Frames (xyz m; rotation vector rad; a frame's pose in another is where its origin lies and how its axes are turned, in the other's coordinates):
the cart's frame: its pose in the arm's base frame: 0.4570 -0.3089 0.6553 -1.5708 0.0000 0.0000
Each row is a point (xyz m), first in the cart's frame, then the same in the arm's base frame.
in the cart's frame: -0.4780 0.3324 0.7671
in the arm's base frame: -0.0210 0.4582 0.3229
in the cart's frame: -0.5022 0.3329 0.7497
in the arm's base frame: -0.0452 0.4408 0.3224
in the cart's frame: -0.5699 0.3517 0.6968
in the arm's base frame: -0.1129 0.3879 0.3036
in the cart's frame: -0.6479 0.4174 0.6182
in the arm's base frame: -0.1909 0.3093 0.2379
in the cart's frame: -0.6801 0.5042 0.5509
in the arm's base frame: -0.2231 0.2420 0.1511
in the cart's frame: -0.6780 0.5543 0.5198
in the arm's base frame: -0.2210 0.2109 0.1010
